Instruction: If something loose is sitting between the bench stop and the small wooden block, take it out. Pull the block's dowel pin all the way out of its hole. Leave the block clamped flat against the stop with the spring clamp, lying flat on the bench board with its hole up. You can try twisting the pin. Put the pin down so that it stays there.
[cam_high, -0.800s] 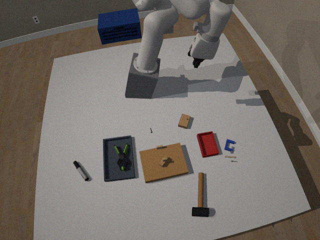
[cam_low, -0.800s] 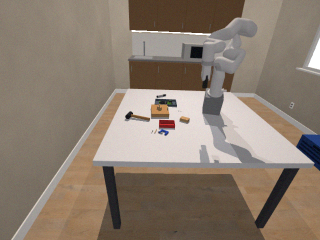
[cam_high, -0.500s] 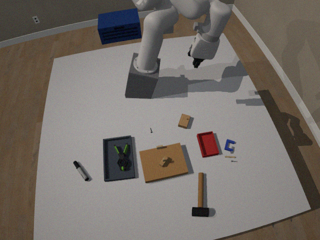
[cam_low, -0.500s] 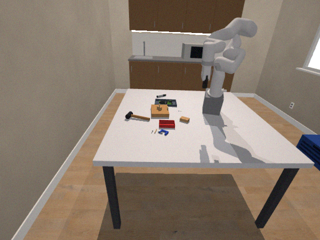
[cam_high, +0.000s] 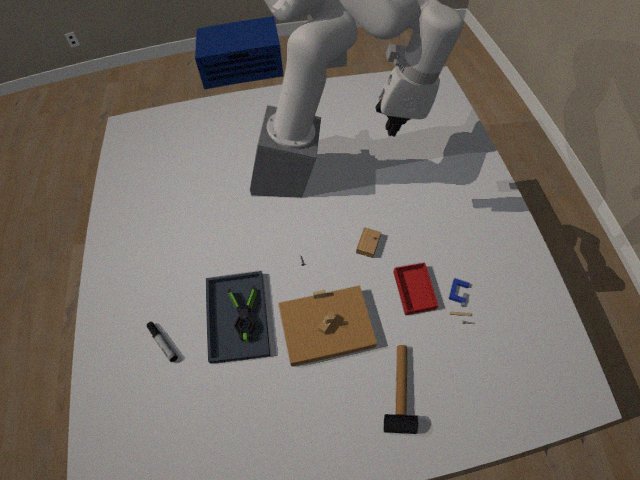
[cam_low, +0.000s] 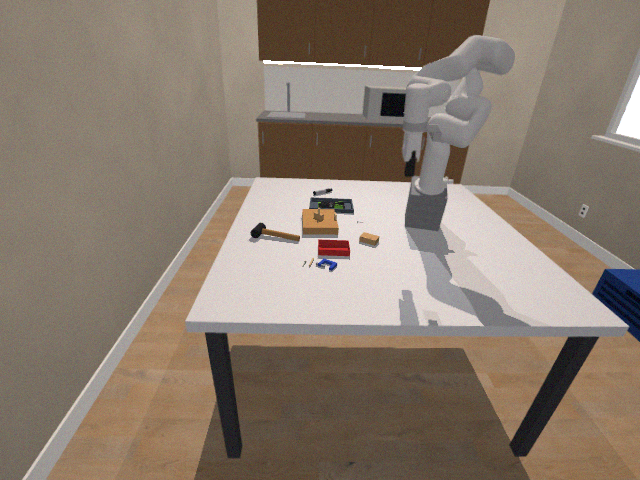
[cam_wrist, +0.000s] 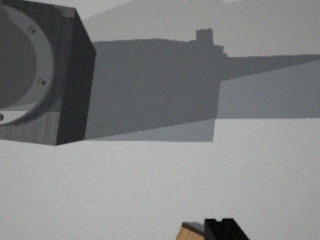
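Right now the dowel pin is 300 mm ahead of my hand, 260 mm below it and 220 mm to the right of it. The rest, counted from my hand: red box: 310 mm below, 250 mm ahead, 10 mm to the left; then spare wooden dowel: 350 mm ahead, 320 mm below, 100 mm to the left; then small wooden block: 300 mm ahead, 280 mm below, 220 mm to the right.
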